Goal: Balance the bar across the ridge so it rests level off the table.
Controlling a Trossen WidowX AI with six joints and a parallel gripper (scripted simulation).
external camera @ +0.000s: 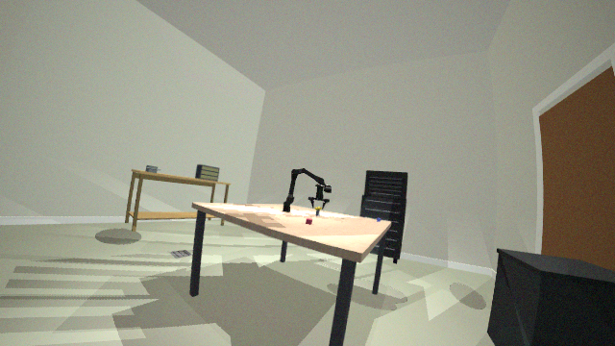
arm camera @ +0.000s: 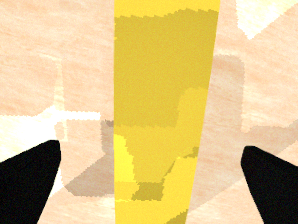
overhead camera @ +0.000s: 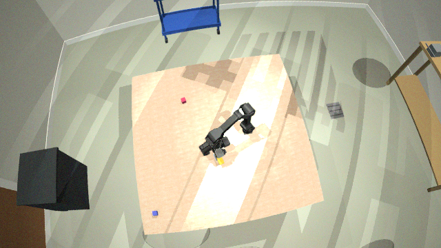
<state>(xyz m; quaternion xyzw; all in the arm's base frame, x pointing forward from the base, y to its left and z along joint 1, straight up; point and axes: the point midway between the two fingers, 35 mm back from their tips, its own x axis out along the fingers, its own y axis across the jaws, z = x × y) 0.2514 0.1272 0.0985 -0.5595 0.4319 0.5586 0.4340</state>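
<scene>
Right now my gripper tip is 3 cm to the right of the yellow bar and 1 cm past it. The rest, counted from my gripper tip: blue cube (49 cm ahead, 37 cm to the left, 5 cm below); red cube (44 cm to the right, 17 cm ahead, 5 cm below).
</scene>
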